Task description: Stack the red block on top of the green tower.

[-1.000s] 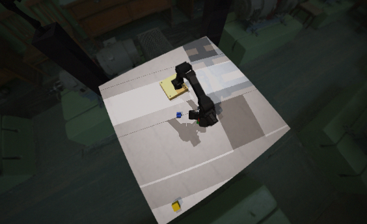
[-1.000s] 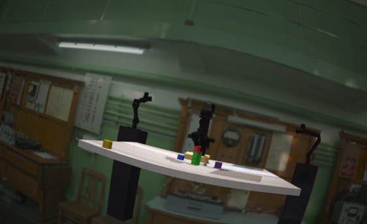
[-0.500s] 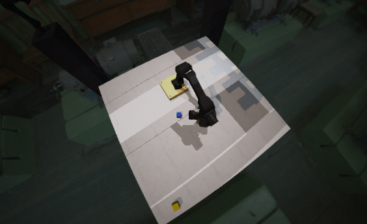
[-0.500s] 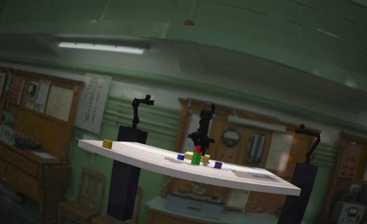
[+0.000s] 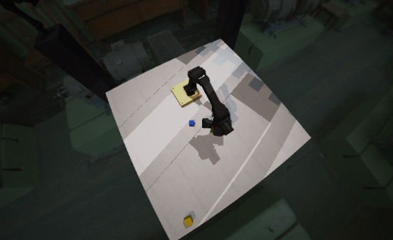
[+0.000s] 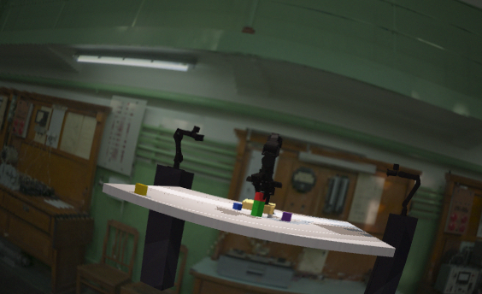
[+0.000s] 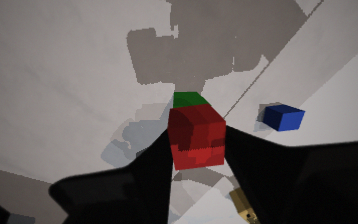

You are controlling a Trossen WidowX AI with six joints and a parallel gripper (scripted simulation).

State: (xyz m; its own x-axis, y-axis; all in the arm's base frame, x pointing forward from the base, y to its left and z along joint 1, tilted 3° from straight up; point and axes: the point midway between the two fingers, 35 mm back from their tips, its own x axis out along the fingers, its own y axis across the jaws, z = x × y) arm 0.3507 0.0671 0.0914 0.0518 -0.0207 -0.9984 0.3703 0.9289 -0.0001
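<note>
The red block lies 1 cm above my gripper tip. Also, from my gripper tip: blue block: 11 cm behind, 14 cm to the right, 7 cm below; then purple block: 9 cm behind, 14 cm to the left, 7 cm below; then yellow block: 51 cm ahead, 38 cm to the right, 7 cm below.
</note>
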